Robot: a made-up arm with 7 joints.
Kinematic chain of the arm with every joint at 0, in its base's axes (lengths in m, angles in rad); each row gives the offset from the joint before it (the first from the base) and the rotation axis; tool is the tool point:
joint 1: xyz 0 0 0.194 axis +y
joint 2: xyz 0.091 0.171 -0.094 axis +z
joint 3: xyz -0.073 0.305 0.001 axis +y
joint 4: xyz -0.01 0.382 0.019 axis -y
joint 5: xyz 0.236 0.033 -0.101 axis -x
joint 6: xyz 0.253 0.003 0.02 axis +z
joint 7: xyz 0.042 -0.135 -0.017 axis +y
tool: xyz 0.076 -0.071 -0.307
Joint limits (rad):
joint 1: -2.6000..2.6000
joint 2: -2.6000..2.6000
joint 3: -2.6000..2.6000
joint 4: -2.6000..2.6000
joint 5: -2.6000..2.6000
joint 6: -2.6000..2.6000
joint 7: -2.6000..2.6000
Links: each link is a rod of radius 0.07 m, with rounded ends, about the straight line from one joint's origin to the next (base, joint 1, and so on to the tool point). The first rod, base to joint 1, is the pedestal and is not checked.
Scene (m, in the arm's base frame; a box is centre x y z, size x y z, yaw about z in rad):
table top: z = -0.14
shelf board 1: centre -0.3 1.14 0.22 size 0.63 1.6 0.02 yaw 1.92
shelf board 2: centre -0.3 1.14 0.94 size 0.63 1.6 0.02 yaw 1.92
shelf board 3: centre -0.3 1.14 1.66 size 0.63 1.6 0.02 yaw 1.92
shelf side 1: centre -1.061 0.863 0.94 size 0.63 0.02 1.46 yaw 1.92
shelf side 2: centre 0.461 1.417 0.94 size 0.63 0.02 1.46 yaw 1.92
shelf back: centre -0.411 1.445 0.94 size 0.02 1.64 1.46 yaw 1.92
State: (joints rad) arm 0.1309 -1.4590 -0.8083 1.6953 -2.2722 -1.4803 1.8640
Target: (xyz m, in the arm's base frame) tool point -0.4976 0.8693 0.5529
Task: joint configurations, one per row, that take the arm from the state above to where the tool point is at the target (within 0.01 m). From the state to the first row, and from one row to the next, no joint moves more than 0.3 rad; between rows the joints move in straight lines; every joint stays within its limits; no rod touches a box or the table.
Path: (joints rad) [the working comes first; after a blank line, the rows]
Joints at the target: -1.5319 -0.8551 -0.3678 1.3071 -1.9257 -2.6000 1.6804
Straight joint move there: clear.

1: -0.1462 -1.3583 -0.7349 1.6306 -2.2144 -1.6669 1.8334
2: -0.4234 -1.2577 -0.6615 1.5659 -2.1567 -1.8535 1.8028
3: -0.7005 -1.1570 -0.5880 1.5012 -2.0989 -2.0402 1.7722
4: -0.9776 -1.0564 -0.5146 1.4365 -2.0412 -2.2268 1.7416
5: -1.2547 -0.9557 -0.4412 1.3718 -1.9834 -2.4134 1.7110
6: -1.5319 -0.8551 -0.3678 1.3071 -1.9257 -2.6000 1.6804

